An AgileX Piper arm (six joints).
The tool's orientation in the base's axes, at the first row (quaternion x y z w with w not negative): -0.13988, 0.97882, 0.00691, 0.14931
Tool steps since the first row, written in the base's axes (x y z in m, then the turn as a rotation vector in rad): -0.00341, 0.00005, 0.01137, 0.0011, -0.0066, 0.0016; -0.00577, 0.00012, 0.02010, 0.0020, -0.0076, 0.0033; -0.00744, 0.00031, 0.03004, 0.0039, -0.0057, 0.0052; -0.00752, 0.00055, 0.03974, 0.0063, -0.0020, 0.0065; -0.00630, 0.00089, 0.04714, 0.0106, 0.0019, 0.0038; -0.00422, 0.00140, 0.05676, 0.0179, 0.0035, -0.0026; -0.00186, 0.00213, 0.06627, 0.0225, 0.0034, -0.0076; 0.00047, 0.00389, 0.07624, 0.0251, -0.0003, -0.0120; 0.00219, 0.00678, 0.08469, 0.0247, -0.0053, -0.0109; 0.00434, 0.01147, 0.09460, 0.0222, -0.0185, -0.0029; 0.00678, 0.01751, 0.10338, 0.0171, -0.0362, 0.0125; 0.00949, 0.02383, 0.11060, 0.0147, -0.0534, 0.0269
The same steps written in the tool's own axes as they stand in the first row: -0.00023, 0.00067, -0.01185, 0.0003, -0.0067, -0.0016; -0.00066, 0.00114, -0.02087, -0.0007, -0.0079, -0.0030; -0.00211, 0.00150, -0.03084, -0.0036, -0.0067, -0.0042; -0.00495, 0.00148, -0.04012, -0.0071, -0.0038, -0.0045; -0.00834, 0.00126, -0.04681, -0.0113, -0.0012, -0.0004; -0.01321, 0.00091, -0.05537, -0.0166, -0.0015, 0.0079; -0.01837, 0.00069, -0.06373, -0.0193, -0.0027, 0.0140; -0.02392, 0.00145, -0.07248, -0.0194, -0.0069, 0.0187; -0.02877, 0.00352, -0.07990, -0.0180, -0.0116, 0.0173; -0.03493, 0.00715, -0.08848, -0.0145, -0.0238, 0.0082; -0.04139, 0.01203, -0.09582, -0.0095, -0.0399, -0.0090; -0.04771, 0.01715, -0.10158, -0.0069, -0.0561, -0.0244
